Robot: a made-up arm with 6 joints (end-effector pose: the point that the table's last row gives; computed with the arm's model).
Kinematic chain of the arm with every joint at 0, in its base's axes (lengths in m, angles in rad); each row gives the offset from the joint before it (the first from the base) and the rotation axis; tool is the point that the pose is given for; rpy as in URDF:
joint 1: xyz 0 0 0.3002 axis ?
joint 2: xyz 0 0 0 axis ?
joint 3: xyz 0.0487 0 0.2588 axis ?
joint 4: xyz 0.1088 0 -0.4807 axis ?
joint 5: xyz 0 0 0 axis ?
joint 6: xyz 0.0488 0 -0.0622 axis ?
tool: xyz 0 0 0 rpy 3.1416 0 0
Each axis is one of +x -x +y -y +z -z.
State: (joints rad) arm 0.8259 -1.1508 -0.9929 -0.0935 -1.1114 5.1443
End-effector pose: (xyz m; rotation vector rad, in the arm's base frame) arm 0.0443 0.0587 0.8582 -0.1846 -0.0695 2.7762
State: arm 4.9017 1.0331 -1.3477 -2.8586 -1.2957 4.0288
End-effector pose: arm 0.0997 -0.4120 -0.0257 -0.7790 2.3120 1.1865
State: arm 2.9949 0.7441 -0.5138 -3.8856 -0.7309 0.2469
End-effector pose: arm -0.1391 0.0739 -0.0355 -2.5811 -0.5398 -1.2499
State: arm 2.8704 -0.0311 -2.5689 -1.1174 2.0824 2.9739
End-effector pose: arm -0.2035 0.1295 1.0211 -2.0053 1.0310 0.3235
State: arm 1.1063 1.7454 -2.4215 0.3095 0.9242 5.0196
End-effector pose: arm 0.2923 0.5972 -0.1713 -1.3690 -2.5365 0.3308
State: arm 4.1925 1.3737 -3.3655 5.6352 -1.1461 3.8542
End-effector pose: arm -0.2655 -0.5571 0.6470 -0.1072 0.6511 -1.5992
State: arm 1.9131 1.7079 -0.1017 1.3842 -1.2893 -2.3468
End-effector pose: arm 0.1368 -0.1693 0.1102 -0.7835 1.5954 -0.5928
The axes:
joint 1: +z
joint 2: +y
joint 3: +y
joint 4: -z
joint 5: +y
joint 6: -z

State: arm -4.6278 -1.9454 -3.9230 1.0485 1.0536 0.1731
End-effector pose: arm 0.0076 -0.3967 -0.2939 2.0459 0.2144 -1.2316
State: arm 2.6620 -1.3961 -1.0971 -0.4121 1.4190 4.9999
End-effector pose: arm -0.0180 0.0338 0.8580 0.7326 -2.2819 -1.4389
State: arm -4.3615 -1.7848 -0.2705 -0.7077 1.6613 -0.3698
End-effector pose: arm -0.0189 0.1773 0.5884 1.3791 2.3458 1.0700
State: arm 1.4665 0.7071 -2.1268 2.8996 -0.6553 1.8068
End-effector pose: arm 0.0916 0.6992 0.4241 0.2857 2.7473 1.1259
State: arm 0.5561 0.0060 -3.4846 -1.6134 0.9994 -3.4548
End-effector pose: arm -0.1877 -0.1472 1.0465 0.6880 0.8681 -1.0691
